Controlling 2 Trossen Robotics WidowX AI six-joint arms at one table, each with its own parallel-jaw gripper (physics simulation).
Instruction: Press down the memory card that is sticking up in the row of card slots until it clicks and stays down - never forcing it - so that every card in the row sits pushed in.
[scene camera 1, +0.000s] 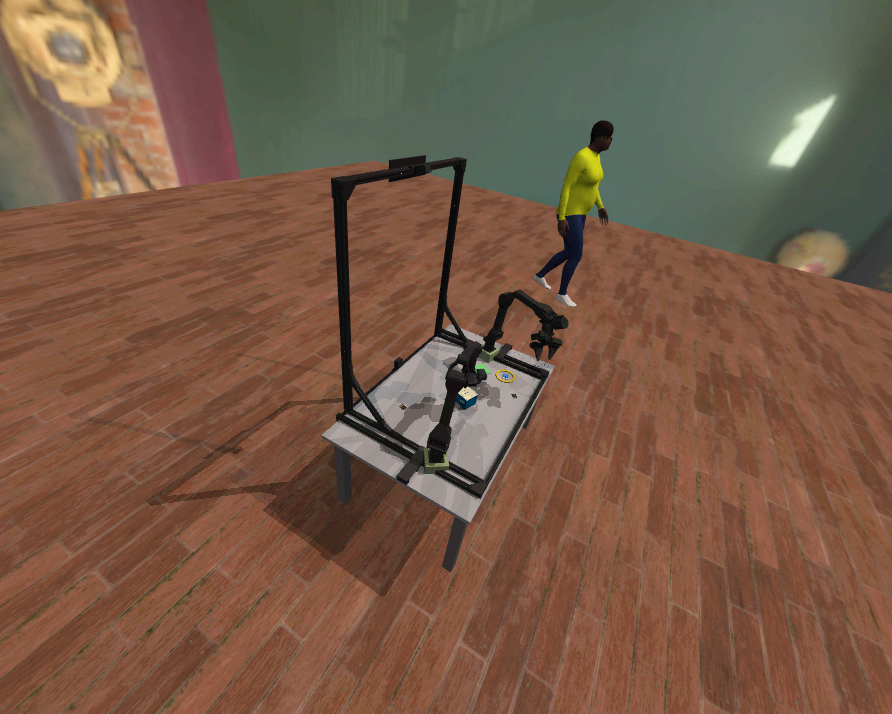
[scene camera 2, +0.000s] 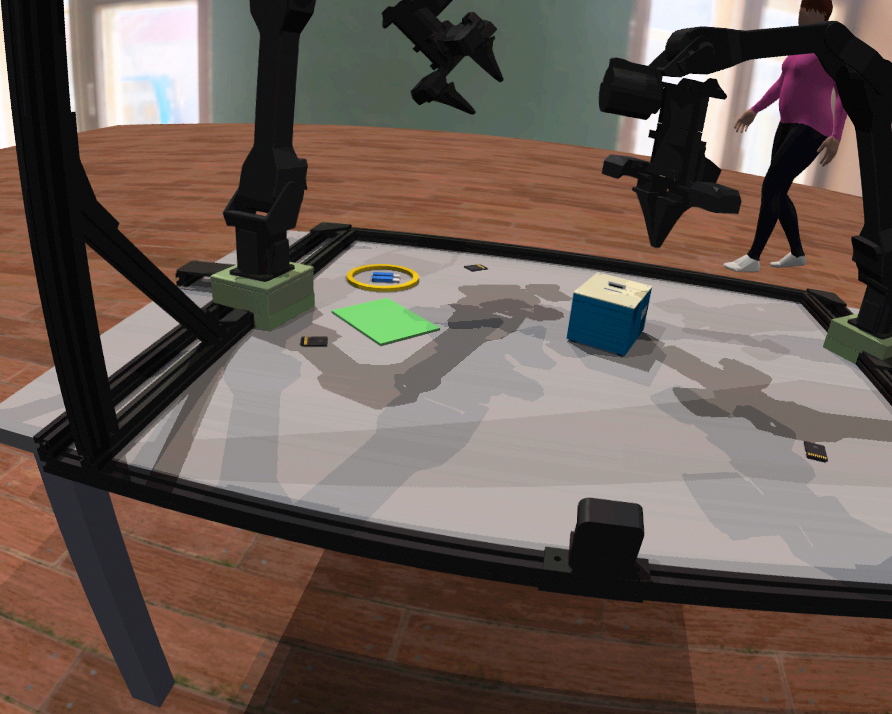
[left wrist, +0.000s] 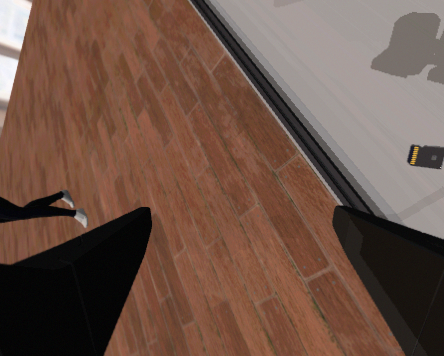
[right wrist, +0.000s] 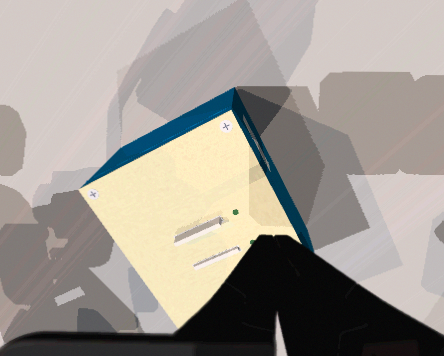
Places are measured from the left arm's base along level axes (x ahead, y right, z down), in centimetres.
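Pixels of known places: left gripper, fingertip midpoint: (scene camera 1: 543, 360) (scene camera 2: 488, 97) (left wrist: 242, 215); right gripper, fingertip midpoint: (scene camera 1: 464, 387) (scene camera 2: 655, 247) (right wrist: 272, 249); left arm's base, link origin: (scene camera 1: 488, 348) (scene camera 2: 262, 270); right arm's base, link origin: (scene camera 1: 436, 456) (scene camera 2: 872, 328).
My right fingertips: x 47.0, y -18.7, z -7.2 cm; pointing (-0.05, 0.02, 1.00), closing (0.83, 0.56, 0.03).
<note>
For each thing: its top centre in the pictures, then the offset to it from my right fingertips. "pt": a spot on its surface instead.
- blue box, top centre: (right wrist: 207, 241) (scene camera 2: 614, 290) (scene camera 1: 465, 392) dx -4.1, dy +1.7, dz +6.4 cm
- small dark card edge, surface spot: (scene camera 2: 616, 284) pt dx -4.1, dy +0.9, dz +5.8 cm
- wider raised strip, top centre: (right wrist: 207, 241) dx -4.1, dy +1.7, dz +6.4 cm
- green sheet, top centre: (scene camera 2: 384, 318) dx -31.3, dy +13.2, dz +12.6 cm
- yellow ring, top centre: (scene camera 2: 382, 275) (scene camera 1: 505, 375) dx -39.4, dy -0.8, dz +12.3 cm
A blue box (scene camera 1: 466, 399) (scene camera 2: 606, 321) (right wrist: 175, 127) with a cream top stands on the table. In scene camera 2 a small dark card edge (scene camera 2: 616, 284) stands up from its top, with a thin slit in front. In the right wrist view a wider raised strip (right wrist: 199, 230) and a thinner strip (right wrist: 217, 257) lie parallel, each with a green dot near its end; the fingers hide part of the top. My right gripper (scene camera 2: 656, 244) (right wrist: 272, 249) is shut and empty, above the box with a visible gap. My left gripper (scene camera 1: 544, 358) (scene camera 2: 488, 96) (left wrist: 242, 215) is open and empty, high beyond the table edge.
Loose cards (scene camera 2: 313, 341) (scene camera 2: 476, 267) (scene camera 2: 816, 451) (left wrist: 427, 157) lie on the table. A green sheet (scene camera 2: 385, 320) and a yellow ring (scene camera 2: 383, 288) around blue pieces (scene camera 2: 384, 276) lie left of the box in scene camera 2. A black post (scene camera 2: 608, 532) stands on the near rail.
</note>
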